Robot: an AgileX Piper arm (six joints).
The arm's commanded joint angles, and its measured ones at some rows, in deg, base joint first. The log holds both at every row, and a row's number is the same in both.
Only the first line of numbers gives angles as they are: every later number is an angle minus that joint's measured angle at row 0.
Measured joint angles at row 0:
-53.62, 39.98, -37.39, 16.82, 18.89, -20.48
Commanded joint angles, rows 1 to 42:
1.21, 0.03, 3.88, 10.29, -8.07, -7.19
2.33, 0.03, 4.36, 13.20, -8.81, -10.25
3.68, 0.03, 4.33, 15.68, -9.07, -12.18
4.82, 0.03, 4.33, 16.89, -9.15, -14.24
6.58, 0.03, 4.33, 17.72, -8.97, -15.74
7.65, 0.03, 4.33, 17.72, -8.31, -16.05
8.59, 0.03, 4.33, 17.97, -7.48, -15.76
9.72, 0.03, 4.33, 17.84, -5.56, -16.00
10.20, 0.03, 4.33, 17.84, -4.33, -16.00
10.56, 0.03, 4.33, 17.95, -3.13, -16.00
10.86, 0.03, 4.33, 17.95, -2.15, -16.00
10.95, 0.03, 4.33, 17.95, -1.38, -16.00
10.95, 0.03, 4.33, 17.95, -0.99, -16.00
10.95, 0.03, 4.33, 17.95, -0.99, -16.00
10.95, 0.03, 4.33, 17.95, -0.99, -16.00
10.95, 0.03, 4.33, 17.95, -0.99, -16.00
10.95, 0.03, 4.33, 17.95, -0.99, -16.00
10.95, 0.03, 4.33, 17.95, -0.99, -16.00
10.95, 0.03, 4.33, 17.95, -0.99, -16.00
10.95, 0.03, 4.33, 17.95, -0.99, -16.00
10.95, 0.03, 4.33, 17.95, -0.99, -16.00
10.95, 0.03, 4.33, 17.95, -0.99, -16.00
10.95, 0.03, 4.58, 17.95, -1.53, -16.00
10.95, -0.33, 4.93, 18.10, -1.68, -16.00
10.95, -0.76, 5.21, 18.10, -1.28, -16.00
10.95, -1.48, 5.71, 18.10, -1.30, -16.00
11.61, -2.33, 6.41, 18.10, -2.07, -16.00
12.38, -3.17, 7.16, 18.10, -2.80, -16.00
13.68, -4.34, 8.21, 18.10, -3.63, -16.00
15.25, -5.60, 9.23, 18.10, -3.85, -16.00
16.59, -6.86, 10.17, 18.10, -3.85, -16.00
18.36, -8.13, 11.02, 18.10, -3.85, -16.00
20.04, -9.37, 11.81, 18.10, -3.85, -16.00
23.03, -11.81, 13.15, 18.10, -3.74, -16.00
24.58, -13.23, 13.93, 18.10, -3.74, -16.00
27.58, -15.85, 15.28, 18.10, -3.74, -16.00
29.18, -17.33, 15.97, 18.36, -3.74, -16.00
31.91, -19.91, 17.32, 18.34, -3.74, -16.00
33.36, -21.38, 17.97, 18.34, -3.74, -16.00
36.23, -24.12, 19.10, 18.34, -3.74, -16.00
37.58, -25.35, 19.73, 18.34, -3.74, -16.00
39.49, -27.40, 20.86, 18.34, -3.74, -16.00
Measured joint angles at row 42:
34.19, -22.17, 18.22, 17.99, -3.03, -15.70
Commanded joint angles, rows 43 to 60:
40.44, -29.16, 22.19, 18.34, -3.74, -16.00
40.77, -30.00, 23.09, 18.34, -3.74, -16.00
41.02, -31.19, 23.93, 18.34, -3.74, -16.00
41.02, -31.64, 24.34, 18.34, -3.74, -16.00
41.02, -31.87, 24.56, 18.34, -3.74, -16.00
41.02, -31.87, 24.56, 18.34, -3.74, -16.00
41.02, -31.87, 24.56, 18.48, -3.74, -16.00
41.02, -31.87, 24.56, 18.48, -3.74, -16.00
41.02, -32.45, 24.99, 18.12, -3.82, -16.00
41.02, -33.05, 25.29, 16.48, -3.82, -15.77
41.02, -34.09, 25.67, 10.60, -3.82, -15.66
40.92, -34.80, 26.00, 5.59, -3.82, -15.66
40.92, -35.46, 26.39, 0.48, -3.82, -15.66
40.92, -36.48, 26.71, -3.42, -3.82, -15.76
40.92, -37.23, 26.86, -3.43, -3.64, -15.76
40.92, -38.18, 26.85, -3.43, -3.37, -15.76
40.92, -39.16, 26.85, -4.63, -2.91, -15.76
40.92, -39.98, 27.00, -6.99, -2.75, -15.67
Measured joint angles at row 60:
40.95, -37.01, 26.53, -0.43, -3.23, -15.70
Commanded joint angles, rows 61 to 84:
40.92, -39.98, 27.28, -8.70, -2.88, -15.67
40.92, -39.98, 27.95, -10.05, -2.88, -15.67
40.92, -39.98, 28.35, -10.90, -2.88, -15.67
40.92, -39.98, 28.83, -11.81, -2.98, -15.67
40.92, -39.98, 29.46, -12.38, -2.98, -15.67
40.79, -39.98, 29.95, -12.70, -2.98, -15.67
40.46, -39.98, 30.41, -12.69, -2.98, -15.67
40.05, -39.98, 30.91, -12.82, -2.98, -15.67
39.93, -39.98, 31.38, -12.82, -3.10, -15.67
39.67, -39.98, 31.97, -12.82, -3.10, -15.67
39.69, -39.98, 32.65, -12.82, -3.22, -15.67
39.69, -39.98, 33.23, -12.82, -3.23, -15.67
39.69, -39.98, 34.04, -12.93, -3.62, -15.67
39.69, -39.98, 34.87, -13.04, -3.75, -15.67
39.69, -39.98, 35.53, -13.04, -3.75, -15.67
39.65, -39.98, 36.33, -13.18, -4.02, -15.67
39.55, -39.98, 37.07, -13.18, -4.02, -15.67
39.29, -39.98, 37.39, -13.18, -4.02, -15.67
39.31, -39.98, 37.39, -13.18, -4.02, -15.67
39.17, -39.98, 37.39, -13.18, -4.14, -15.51
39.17, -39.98, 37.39, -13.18, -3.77, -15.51
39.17, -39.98, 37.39, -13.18, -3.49, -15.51
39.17, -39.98, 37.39, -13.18, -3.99, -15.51
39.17, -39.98, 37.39, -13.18, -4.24, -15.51
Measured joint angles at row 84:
39.64, -39.68, 37.19, -13.03, -3.05, -15.70
